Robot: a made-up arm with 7 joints.
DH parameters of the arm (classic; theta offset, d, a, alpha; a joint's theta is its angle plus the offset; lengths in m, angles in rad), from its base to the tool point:
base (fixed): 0.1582 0 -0.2 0
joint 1: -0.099 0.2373 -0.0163 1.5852
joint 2: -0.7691 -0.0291 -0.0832 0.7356
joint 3: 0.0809 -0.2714 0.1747 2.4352
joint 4: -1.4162 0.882 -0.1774 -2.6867
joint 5: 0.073 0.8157 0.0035 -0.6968
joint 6: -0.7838 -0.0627 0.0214 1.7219
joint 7: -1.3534 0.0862 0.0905 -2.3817
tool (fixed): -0.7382 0.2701 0 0
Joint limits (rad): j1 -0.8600..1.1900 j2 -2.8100..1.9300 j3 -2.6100..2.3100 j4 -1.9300..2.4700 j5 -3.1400..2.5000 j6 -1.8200..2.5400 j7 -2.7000..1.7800
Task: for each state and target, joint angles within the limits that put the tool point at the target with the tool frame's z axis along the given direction. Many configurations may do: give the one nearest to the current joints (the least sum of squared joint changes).
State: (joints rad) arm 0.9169 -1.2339 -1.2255 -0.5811 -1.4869 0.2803 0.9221
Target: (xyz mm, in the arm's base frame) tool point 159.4 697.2 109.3 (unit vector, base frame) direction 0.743 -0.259 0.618
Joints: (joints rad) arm 0.2348 -0.3241 -0.8099 -1.4296 -1.3505 0.3720 1.0224
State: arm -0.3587 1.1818 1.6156 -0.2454 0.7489 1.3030 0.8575
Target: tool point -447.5 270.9 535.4 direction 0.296 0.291 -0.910
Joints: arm -0.8600 1.9021 1.3567 0.3128 0.2302 0.7658 0.5374
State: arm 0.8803 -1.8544 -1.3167 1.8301 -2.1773 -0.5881 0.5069
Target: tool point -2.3 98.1 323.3 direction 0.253 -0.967 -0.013
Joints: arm 0.5249 -1.5915 -1.5453 1.5943 -2.6926 -1.2961 0.5840
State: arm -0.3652 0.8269 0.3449 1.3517 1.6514 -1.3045 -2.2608
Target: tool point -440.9 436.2 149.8 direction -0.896 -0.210 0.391
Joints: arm 0.2693 1.1497 -0.1273 0.9753 2.0664 -0.9105 -2.3436
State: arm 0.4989 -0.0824 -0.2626 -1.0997 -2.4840 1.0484 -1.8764
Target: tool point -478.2 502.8 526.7 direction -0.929 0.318 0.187
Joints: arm 0.9841 0.7957 0.1033 -0.5260 -3.1400 0.8752 -2.0517
